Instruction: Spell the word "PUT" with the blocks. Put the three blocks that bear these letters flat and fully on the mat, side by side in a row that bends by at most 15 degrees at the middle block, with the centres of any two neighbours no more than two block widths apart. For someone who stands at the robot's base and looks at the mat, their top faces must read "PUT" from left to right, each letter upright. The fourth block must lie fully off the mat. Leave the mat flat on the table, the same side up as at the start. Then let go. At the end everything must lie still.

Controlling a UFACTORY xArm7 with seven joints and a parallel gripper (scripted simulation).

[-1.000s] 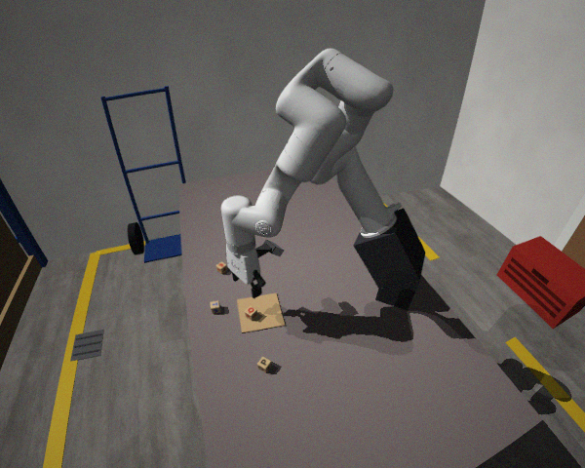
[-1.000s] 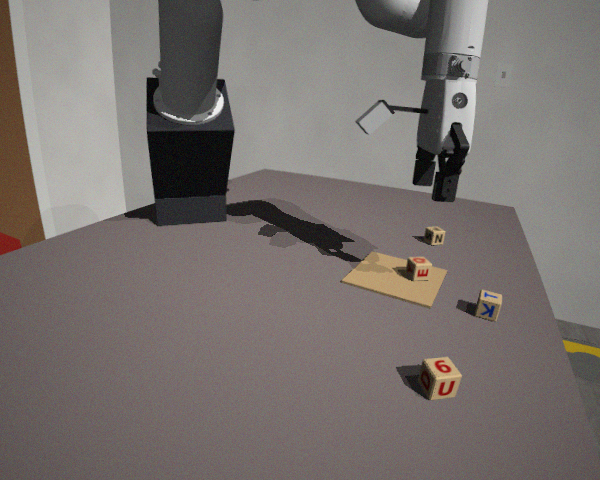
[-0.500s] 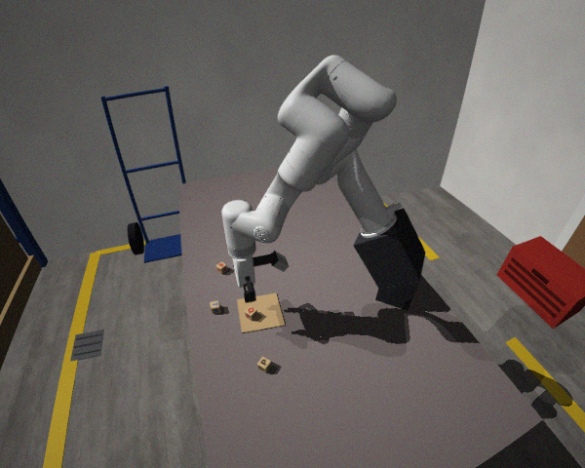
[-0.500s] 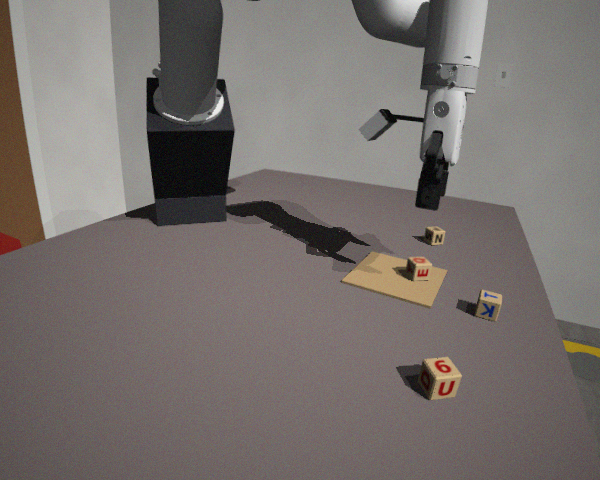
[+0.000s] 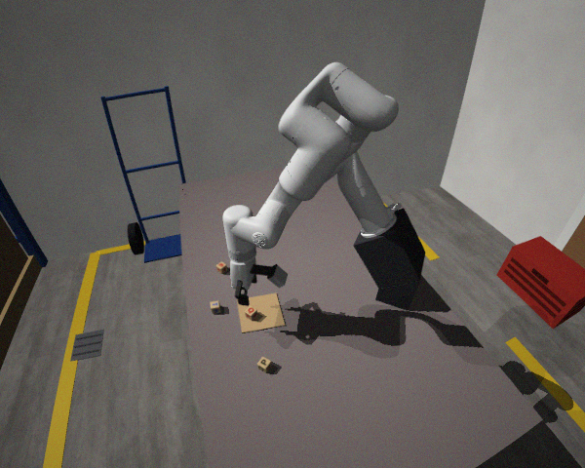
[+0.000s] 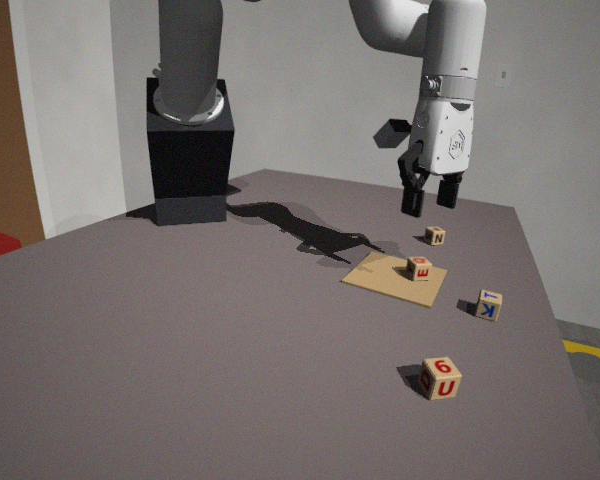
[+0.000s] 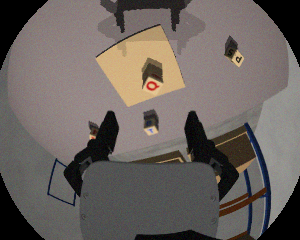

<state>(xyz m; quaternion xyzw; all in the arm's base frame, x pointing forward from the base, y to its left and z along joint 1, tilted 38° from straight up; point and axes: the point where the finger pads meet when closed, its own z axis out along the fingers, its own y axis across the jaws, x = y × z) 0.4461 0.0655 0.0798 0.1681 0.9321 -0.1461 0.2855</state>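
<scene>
Right now my hand is 13 cm above the tan mat, 3 cm past it and 1 cm to the left of it.
</scene>
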